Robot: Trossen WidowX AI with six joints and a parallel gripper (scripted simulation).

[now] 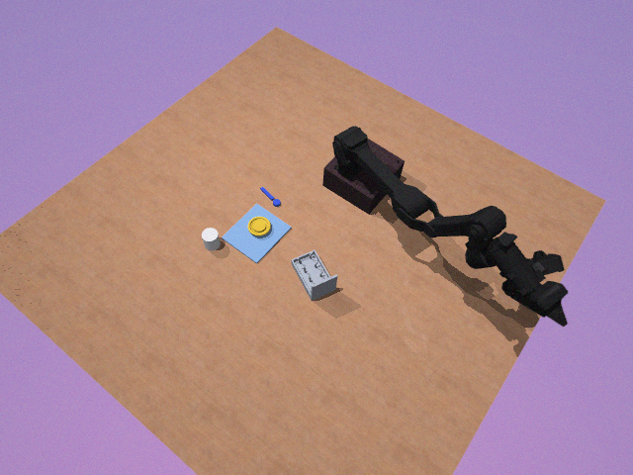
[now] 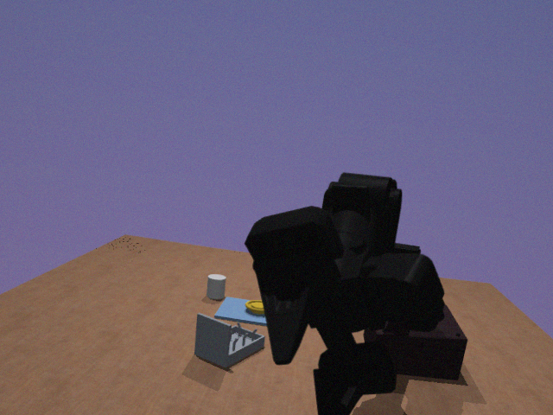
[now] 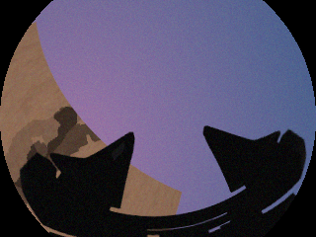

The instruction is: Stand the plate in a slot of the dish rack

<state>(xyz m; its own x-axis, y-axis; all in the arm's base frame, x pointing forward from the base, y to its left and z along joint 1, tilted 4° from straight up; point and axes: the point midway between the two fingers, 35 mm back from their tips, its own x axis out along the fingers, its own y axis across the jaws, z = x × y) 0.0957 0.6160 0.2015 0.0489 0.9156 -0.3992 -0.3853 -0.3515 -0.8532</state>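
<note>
The yellow plate lies 190 mm ahead of my gripper tip, 730 mm to the right of it and 220 mm below it. Also, from my gripper tip: white cup (320 mm ahead, 790 mm to the right, 210 mm below); grey dish rack (190 mm ahead, 520 mm to the right, 210 mm below); blue spoon (90 mm ahead, 780 mm to the right, 230 mm below).
</note>
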